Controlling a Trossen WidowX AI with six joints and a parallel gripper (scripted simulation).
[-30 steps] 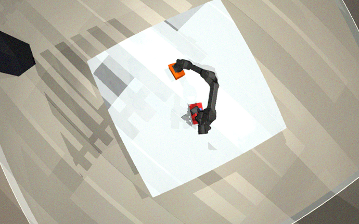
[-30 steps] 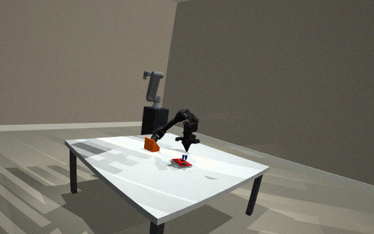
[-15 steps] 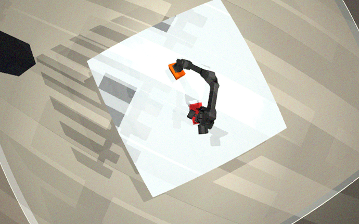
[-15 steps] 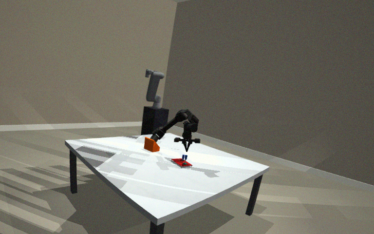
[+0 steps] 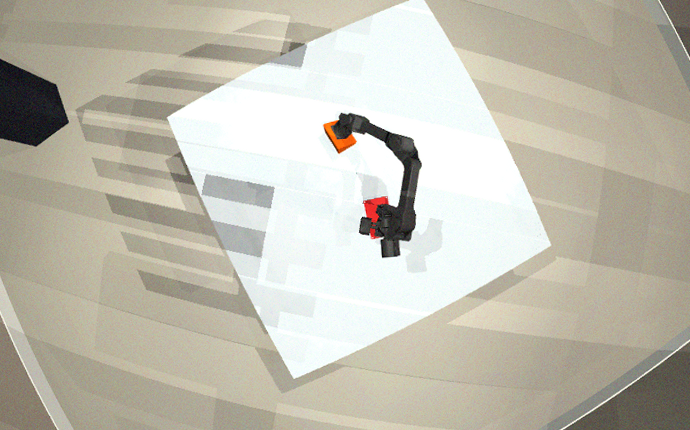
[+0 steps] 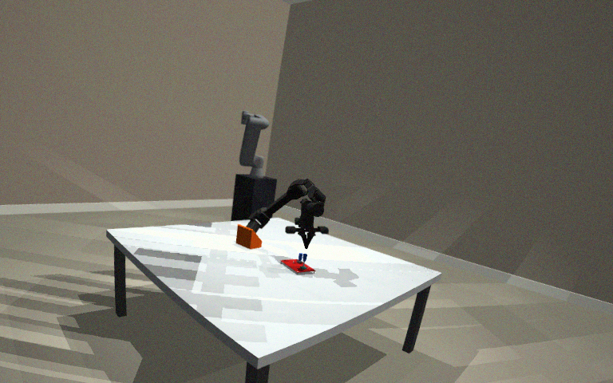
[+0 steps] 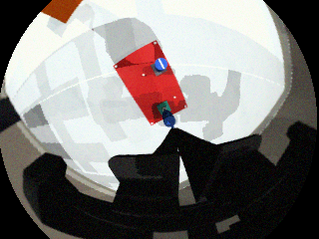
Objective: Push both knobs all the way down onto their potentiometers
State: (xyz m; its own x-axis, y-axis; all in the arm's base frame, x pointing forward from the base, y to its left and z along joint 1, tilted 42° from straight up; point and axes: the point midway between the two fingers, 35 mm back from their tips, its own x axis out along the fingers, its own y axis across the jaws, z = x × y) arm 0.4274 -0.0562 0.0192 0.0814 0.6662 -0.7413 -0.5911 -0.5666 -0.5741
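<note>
My gripper tip is now 60 mm above the green potentiometer.
</note>
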